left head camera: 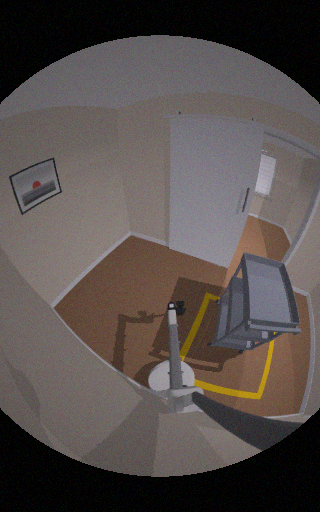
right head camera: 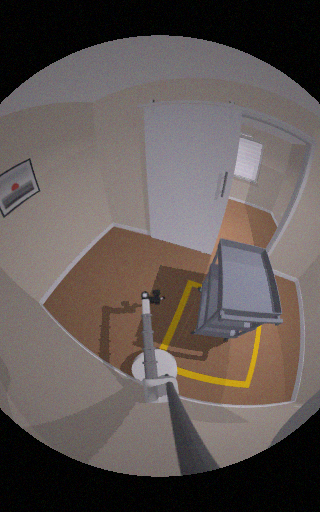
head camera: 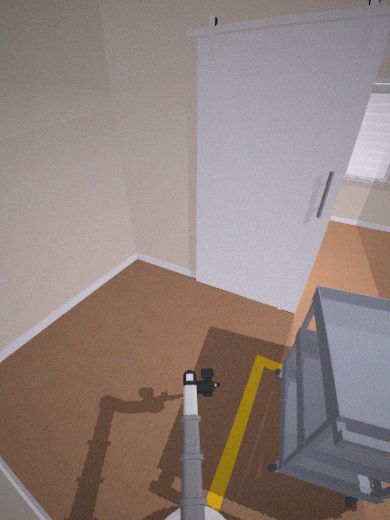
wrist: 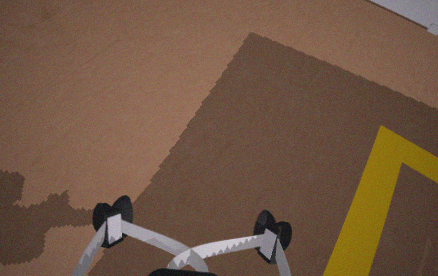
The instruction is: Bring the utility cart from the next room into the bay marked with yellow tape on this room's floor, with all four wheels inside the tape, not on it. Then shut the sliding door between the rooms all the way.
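Places are measured from the robot's base along level axes (x ahead, y left, z up), in metres.
Pixels of known places: gripper, fingertip midpoint: (wrist: 194, 219).
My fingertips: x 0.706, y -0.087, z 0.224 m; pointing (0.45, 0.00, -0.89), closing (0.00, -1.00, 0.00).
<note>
Ahead of a thing's pixels: the offset from my fingertips to its top centre. "spot": to the spot under its first point.
The grey utility cart (head camera: 357, 360) (left head camera: 270, 295) (right head camera: 247, 282) stands upright over the far part of the yellow tape bay (head camera: 240, 430) (left head camera: 197, 325) (right head camera: 177, 320) (wrist: 362, 215). Its far left wheel {dx +0.129, dy -0.559, dz -0.160 m} (head camera: 278, 373) is at the far tape strip; whether it touches is unclear. Its near left wheel {dx -0.375, dy -0.364, dz -0.152 m} (head camera: 272, 467) is inside the left strip. The fourth wheel is hidden. The white sliding door (head camera: 265, 150) (left head camera: 210, 190) (right head camera: 190, 175) is open, with its bar handle {spot: dx +0.716, dy -0.821, dz +0.901 m} (head camera: 325, 195) (left head camera: 246, 200) (right head camera: 224, 184) near the right edge. My gripper (wrist: 194, 219) is open and empty, left of the bay and apart from cart and door.
The doorway is right of the door, with a window (left head camera: 265, 174) (right head camera: 248, 159) in the room beyond. My extended arm (head camera: 192, 450) (left head camera: 173, 345) (right head camera: 147, 335) reaches out left of the left tape strip. Walls bound the floor at left and right. A picture (left head camera: 36, 186) hangs on the left wall.
</note>
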